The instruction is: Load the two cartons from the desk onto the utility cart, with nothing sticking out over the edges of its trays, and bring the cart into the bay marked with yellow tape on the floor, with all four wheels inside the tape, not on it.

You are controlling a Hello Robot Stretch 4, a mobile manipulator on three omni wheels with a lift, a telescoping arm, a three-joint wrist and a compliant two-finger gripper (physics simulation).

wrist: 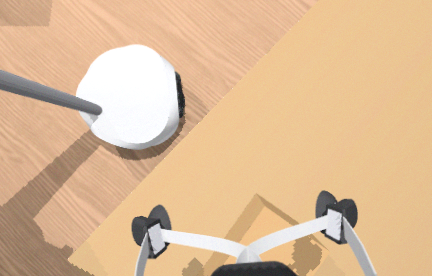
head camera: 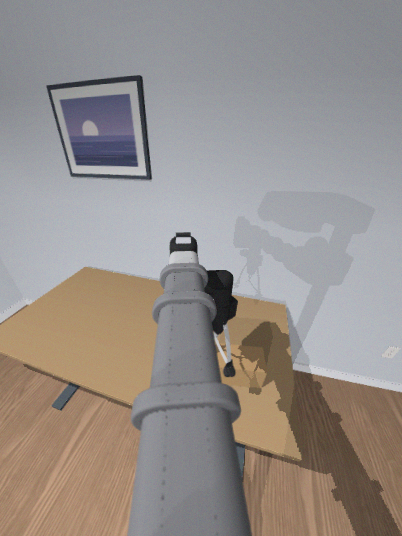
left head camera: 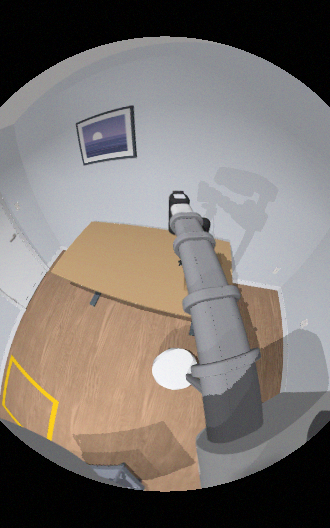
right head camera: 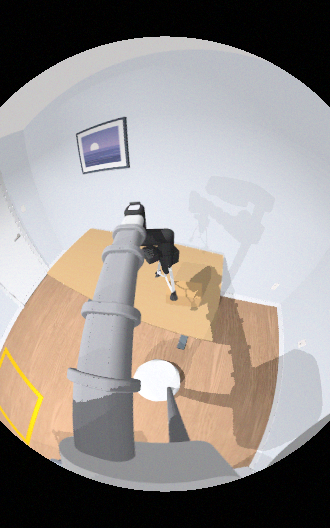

Scene:
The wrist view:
my gripper: 241, 215
tan desk: 332, 106
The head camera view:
my gripper: 214, 356
tan desk: 95, 329
framed picture: 102, 125
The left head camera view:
tan desk: 134, 263
framed picture: 109, 135
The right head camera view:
tan desk: 195, 265
framed picture: 104, 146

